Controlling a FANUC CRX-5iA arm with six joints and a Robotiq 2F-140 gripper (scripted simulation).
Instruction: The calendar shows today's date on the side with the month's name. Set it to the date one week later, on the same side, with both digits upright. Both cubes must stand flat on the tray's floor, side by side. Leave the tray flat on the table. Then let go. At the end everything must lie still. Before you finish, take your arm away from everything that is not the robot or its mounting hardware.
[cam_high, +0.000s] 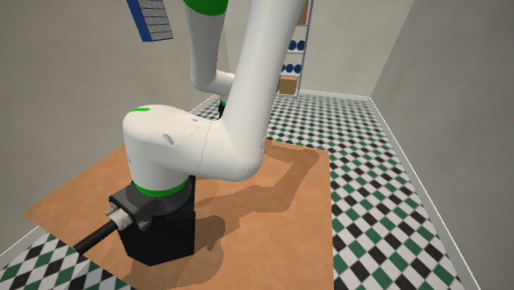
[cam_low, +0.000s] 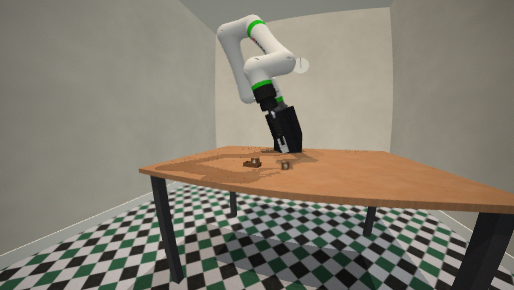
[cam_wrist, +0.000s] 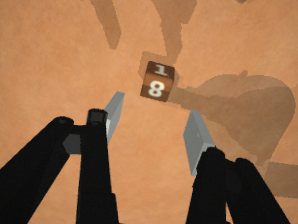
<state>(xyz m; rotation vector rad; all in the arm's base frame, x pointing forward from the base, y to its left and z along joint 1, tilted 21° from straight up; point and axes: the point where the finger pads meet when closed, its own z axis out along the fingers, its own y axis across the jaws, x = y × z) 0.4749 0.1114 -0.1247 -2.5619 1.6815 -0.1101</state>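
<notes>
The brown cube lies 9 cm below my hand and 1 cm to the left of it. Also, from my hand: brown calendar tray (15 cm to the right, 10 cm below, 1 cm ahead).
</notes>
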